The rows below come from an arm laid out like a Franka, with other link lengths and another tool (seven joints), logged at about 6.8 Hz.
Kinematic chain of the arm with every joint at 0, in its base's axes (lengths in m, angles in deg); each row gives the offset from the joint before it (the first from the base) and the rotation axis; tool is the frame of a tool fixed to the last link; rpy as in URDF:
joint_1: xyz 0 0 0.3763 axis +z
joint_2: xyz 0 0 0 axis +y
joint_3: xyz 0 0 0.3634 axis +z
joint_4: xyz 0.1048 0 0 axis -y
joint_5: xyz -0.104 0 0.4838 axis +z
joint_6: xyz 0 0 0 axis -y
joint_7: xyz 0.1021 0 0 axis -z
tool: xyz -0.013 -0.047 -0.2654 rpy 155.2 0 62.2
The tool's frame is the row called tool.
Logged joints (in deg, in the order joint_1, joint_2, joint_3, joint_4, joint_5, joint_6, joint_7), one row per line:
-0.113, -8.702, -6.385, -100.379, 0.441, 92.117, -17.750
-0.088, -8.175, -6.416, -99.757, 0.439, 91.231, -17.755
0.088, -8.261, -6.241, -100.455, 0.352, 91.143, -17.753
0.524, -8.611, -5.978, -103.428, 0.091, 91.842, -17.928
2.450, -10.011, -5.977, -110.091, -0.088, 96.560, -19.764
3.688, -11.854, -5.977, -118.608, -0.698, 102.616, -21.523
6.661, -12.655, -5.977, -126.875, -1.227, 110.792, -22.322
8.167, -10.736, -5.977, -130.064, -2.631, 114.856, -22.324
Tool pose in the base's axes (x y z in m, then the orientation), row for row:
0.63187, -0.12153, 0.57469, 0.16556, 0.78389, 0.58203, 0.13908
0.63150, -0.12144, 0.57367, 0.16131, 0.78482, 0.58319, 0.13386
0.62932, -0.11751, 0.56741, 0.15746, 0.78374, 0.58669, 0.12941
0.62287, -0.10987, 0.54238, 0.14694, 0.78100, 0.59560, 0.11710
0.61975, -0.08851, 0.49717, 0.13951, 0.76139, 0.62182, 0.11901
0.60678, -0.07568, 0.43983, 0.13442, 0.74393, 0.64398, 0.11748
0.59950, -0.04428, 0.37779, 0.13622, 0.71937, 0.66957, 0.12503
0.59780, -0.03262, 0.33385, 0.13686, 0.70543, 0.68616, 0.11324
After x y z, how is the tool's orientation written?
As a quaternion, w x y z.
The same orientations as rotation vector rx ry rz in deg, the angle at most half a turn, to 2 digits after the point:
127.93, 94.98, 22.70
128.38, 95.40, 21.90
128.48, 96.17, 21.21
128.78, 98.21, 19.31
126.07, 102.96, 19.71
123.53, 106.94, 19.51
119.33, 111.07, 20.74
116.98, 113.78, 18.78

